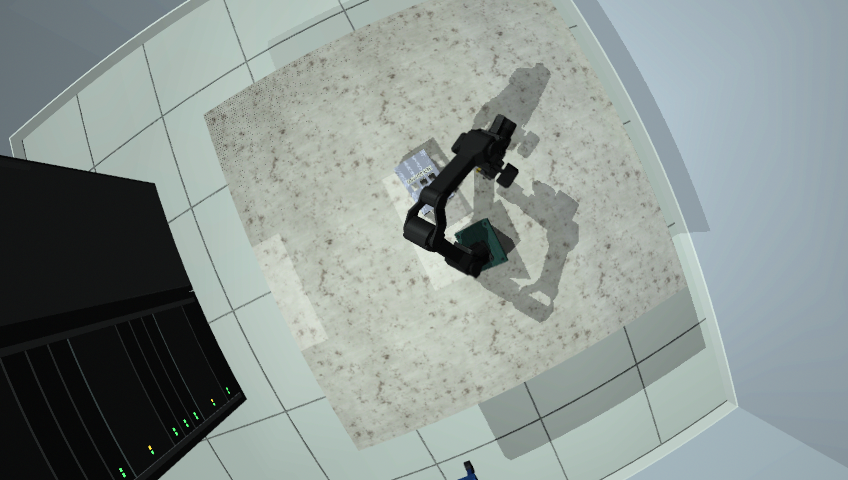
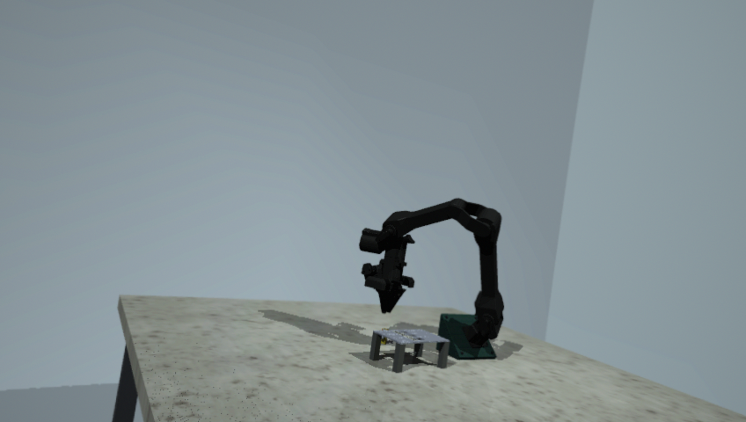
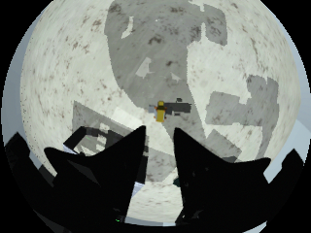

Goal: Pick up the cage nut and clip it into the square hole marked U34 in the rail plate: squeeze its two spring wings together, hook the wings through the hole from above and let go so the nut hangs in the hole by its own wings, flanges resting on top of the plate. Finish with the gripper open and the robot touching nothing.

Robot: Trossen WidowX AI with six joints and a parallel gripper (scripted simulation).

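The cage nut is 60 mm below my gripper tip.
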